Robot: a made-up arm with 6 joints. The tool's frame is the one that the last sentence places. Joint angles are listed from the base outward.
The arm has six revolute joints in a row. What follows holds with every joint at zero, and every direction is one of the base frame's.
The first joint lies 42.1 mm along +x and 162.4 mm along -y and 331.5 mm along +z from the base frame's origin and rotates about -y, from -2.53 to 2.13 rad.
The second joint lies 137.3 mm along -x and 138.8 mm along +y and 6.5 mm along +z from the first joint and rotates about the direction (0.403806, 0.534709, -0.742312), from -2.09 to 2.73 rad.
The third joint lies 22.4 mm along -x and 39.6 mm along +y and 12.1 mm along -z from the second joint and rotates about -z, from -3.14 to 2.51 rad.
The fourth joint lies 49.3 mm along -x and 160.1 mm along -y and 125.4 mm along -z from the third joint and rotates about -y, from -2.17 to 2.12 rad.
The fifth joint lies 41.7 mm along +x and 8 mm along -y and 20.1 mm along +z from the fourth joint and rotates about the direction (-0.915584, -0.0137, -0.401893), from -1.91 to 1.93 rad.
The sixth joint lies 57.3 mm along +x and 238 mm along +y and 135.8 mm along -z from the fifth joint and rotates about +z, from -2.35 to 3.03 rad.
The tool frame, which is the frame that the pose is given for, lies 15.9 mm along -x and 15.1 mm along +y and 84 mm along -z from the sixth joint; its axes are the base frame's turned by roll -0.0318, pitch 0.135 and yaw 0.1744 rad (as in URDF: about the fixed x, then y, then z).
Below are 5 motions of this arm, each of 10 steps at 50 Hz.
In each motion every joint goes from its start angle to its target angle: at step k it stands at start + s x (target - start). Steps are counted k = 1, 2, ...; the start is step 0. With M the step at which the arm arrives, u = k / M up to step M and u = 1 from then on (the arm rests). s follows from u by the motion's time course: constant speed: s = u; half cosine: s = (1 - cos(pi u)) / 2; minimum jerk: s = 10 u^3 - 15 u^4 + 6 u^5.
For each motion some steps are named. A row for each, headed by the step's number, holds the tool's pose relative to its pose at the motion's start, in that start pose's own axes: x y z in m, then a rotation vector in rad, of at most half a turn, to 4 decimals.
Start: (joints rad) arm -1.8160 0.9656 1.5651 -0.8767 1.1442 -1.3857
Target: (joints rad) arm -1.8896 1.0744 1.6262 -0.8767 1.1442 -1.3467
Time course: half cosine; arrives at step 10
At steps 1, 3, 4, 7, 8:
1: 0.0000 -0.0015 -0.0010 -0.0041 0.0020 -0.0015
3: 0.0001 -0.0126 -0.0078 -0.0345 0.0173 -0.0131
4: 0.0000 -0.0212 -0.0129 -0.0576 0.0294 -0.0221
7: -0.0020 -0.0489 -0.0273 -0.1307 0.0702 -0.0515
8: -0.0028 -0.0558 -0.0305 -0.1485 0.0806 -0.0589

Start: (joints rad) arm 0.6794 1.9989 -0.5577 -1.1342 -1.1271 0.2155
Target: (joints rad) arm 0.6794 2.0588 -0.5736 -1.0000 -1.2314 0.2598
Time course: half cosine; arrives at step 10
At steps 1, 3, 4, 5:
1: -0.0005 0.0009 0.0004 0.0010 -0.0021 0.0051
3: -0.0040 0.0075 0.0037 0.0083 -0.0176 0.0434
4: -0.0070 0.0124 0.0061 0.0138 -0.0294 0.0728
5: -0.0105 0.0178 0.0088 0.0198 -0.0424 0.1055

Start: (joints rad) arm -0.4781 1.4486 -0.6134 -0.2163 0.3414 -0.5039
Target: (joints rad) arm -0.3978 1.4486 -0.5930 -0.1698 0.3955 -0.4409
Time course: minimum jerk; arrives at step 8
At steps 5, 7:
5: 0.0303 0.0057 0.0016 0.0009 -0.0775 0.0348
7: 0.0412 0.0079 0.0028 0.0011 -0.1050 0.0466

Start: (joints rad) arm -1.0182 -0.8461 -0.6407 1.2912 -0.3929 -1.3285
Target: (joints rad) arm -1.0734 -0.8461 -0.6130 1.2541 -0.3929 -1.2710
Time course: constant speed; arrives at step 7
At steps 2, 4, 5, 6, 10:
2: 0.0014 0.0028 0.0007 -0.0061 0.0043 -0.0043
4: 0.0028 0.0055 0.0014 -0.0121 0.0089 -0.0086
5: 0.0036 0.0069 0.0018 -0.0151 0.0113 -0.0107
6: 0.0043 0.0082 0.0021 -0.0181 0.0138 -0.0128
10: 0.0050 0.0096 0.0025 -0.0210 0.0164 -0.0150

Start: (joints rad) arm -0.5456 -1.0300 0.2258 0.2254 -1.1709 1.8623
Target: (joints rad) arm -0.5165 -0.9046 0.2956 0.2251 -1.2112 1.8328
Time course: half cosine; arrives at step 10
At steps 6, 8, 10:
6: 0.0010 -0.0186 -0.0047 -0.0545 0.0347 -0.1010
8: 0.0008 -0.0257 -0.0064 -0.0757 0.0481 -0.1392
10: 0.0007 -0.0285 -0.0070 -0.0839 0.0532 -0.1537

